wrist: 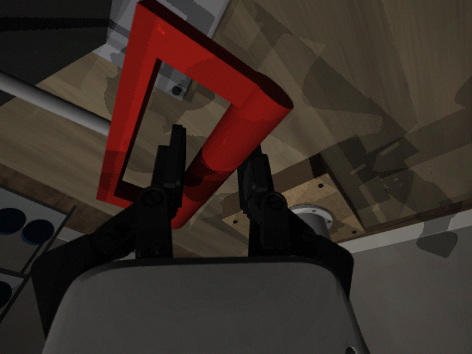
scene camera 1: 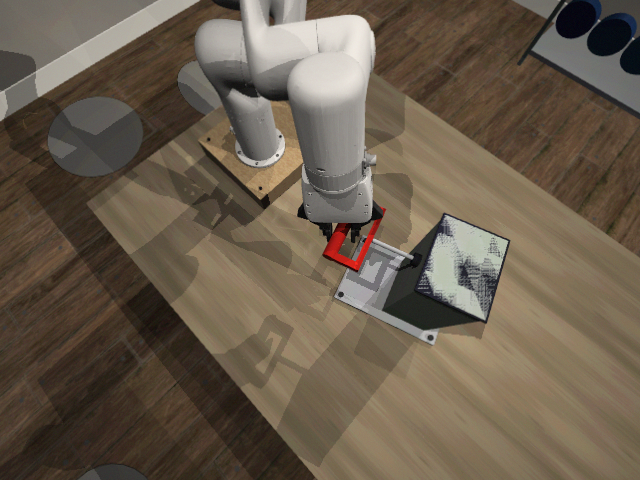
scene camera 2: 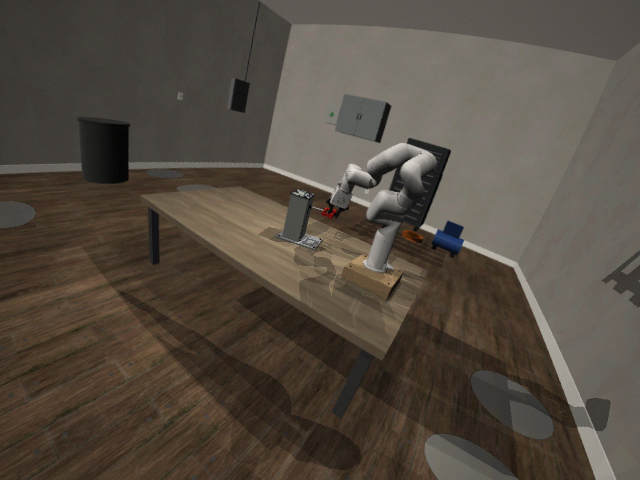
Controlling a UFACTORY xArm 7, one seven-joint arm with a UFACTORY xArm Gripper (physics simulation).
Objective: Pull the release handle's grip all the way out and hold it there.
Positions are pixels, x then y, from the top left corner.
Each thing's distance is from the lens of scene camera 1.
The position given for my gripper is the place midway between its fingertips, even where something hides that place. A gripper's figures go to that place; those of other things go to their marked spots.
my gripper (scene camera 1: pixel 341 235): 53 cm
grey base plate (scene camera 1: pixel 367 290): 70 cm
